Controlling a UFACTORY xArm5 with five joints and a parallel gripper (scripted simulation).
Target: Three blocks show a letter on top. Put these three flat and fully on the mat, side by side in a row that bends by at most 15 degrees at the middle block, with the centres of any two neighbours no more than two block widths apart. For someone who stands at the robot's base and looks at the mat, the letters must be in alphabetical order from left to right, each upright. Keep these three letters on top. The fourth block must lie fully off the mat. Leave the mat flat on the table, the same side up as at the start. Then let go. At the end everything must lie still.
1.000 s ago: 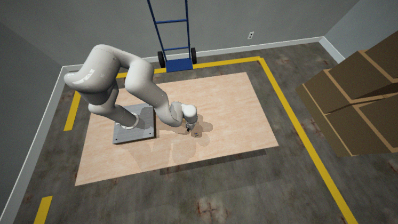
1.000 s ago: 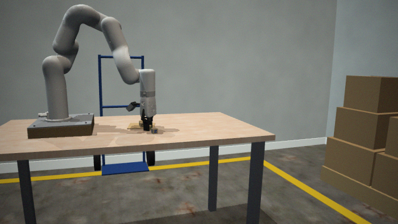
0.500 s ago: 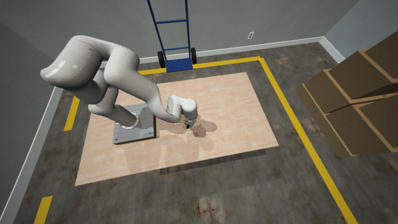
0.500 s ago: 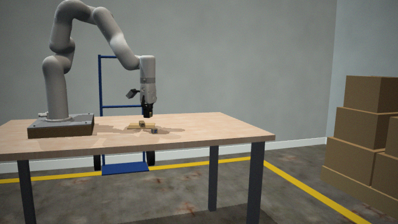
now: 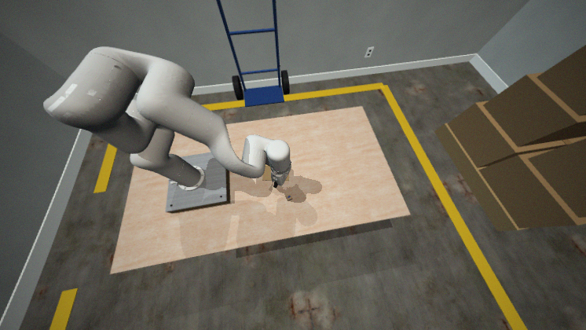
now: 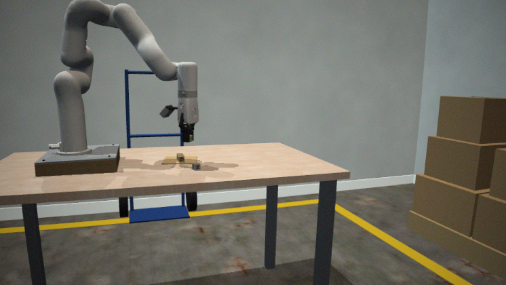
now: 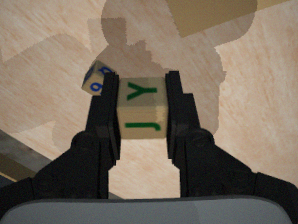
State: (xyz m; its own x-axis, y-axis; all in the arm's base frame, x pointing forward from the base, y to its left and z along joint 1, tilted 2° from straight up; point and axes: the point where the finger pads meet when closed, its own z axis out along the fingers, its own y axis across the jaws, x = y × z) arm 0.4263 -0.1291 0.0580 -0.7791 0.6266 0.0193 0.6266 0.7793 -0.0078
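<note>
The tan mat lies 1 cm behind my hand, 11 cm to the left of it and 12 cm below it. Round my hand: block 1 cm behind, 7 cm to the left, 10 cm below.
</note>
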